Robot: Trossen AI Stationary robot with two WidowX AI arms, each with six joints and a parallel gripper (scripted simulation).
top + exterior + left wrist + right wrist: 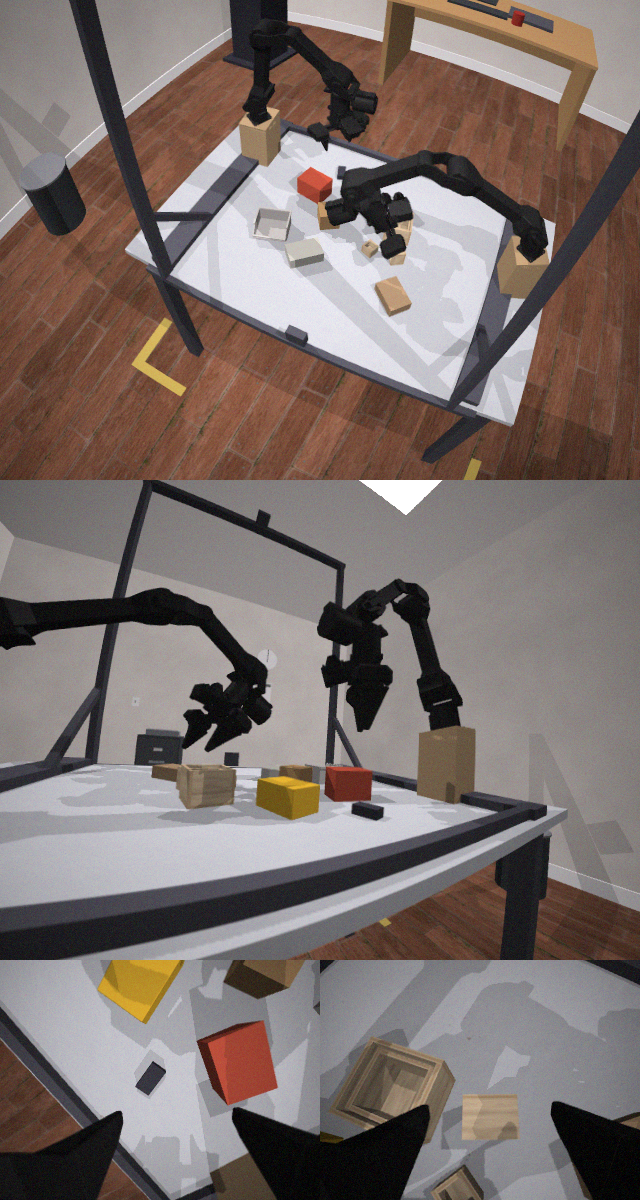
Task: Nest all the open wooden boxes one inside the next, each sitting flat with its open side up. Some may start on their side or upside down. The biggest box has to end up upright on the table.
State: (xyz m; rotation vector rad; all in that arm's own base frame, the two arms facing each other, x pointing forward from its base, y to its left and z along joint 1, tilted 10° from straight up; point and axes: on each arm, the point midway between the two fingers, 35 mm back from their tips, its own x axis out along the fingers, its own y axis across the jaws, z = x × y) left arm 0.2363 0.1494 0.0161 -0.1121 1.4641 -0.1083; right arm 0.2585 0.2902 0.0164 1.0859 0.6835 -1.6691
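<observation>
Right now the flat tan block is 110 mm behind my right hand, 70 mm to the right of it and 100 mm below it. From my right hand the other things lie so: red block 90 mm ahead, 320 mm to the left, 80 mm below; tan cube 10 mm ahead, 220 mm to the left, 90 mm below; grey block 130 mm behind, 200 mm to the left, 100 mm below.
</observation>
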